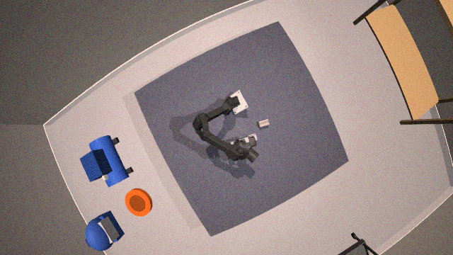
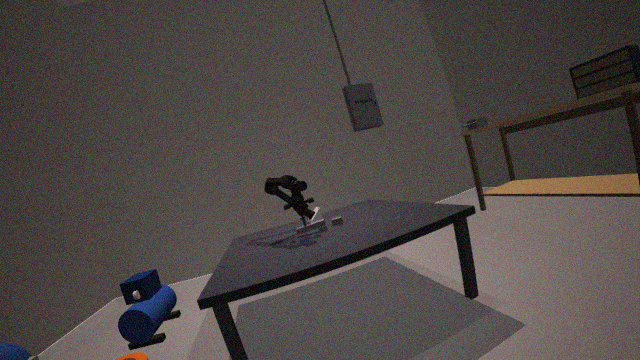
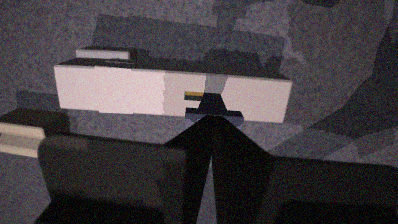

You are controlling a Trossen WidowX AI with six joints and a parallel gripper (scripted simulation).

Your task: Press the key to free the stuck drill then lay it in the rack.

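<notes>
My gripper tip is now 6 cm to the right of the drill and 7 cm above it. From my gripper tip the other things lie so: rack 7 cm behind, 21 cm to the left, 10 cm below.
</notes>
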